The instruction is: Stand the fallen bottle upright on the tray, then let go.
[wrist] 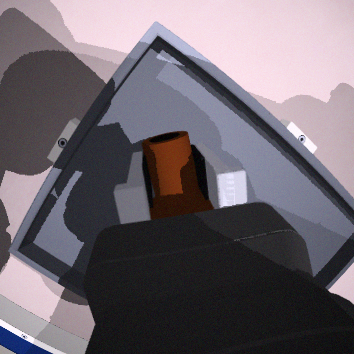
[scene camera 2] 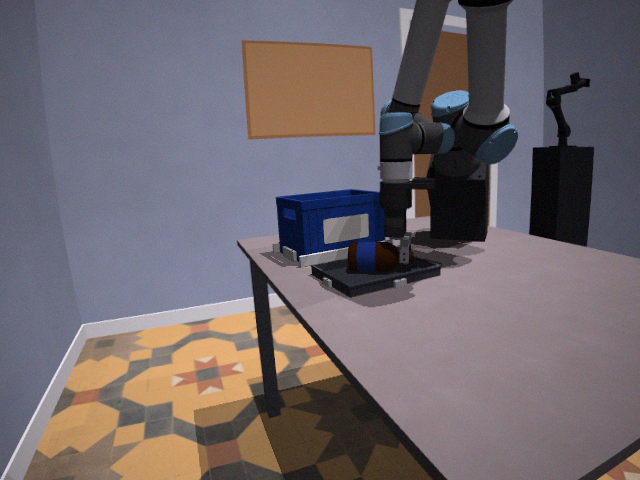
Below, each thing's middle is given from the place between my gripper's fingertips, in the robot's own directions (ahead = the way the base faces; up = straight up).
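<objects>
Brown bottle (wrist: 171, 168): my hand is 1 cm below it, 3 cm to the left of it and 6 cm short of it. Dark grey tray (scene camera 2: 351, 283), from my hand: 1 cm to the right, 7 cm ahead, 2 cm below. Blue crate (scene camera 2: 310, 223), from my hand: 28 cm to the right, 13 cm ahead, 6 cm above.
</objects>
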